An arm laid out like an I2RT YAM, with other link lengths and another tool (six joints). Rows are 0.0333 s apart.
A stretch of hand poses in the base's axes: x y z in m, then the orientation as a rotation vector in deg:
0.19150 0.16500 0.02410 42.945 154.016 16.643
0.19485 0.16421 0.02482 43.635 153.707 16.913
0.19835 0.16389 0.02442 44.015 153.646 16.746
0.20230 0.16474 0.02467 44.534 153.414 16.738
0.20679 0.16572 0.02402 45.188 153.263 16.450
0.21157 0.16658 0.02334 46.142 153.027 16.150
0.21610 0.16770 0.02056 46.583 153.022 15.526
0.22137 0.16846 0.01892 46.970 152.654 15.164
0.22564 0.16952 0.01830 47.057 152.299 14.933
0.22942 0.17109 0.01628 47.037 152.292 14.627
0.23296 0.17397 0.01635 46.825 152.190 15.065
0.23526 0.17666 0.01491 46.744 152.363 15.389
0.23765 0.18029 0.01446 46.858 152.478 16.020
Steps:
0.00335 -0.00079 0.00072 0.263 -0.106 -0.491
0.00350 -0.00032 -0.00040 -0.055 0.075 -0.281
0.00395 0.00085 0.00025 0.053 -0.055 -0.396
0.00449 0.00098 -0.00065 -0.100 0.092 -0.495
0.00478 0.00086 -0.00068 -0.065 0.112 -0.711
0.00453 0.00112 -0.00278 -0.344 0.206 -0.360
0.00527 0.00076 -0.00164 -0.238 -0.173 -0.396
0.00427 0.00106 -0.00062 -0.205 -0.269 -0.185
0.00378 0.00157 -0.00202 -0.215 0.026 -0.029
0.00354 0.00288 0.00007 0.240 -0.214 0.163
0.00230 0.00269 -0.00144 0.237 0.093 0.143
0.00239 0.00363 -0.00045 0.475 0.065 0.042

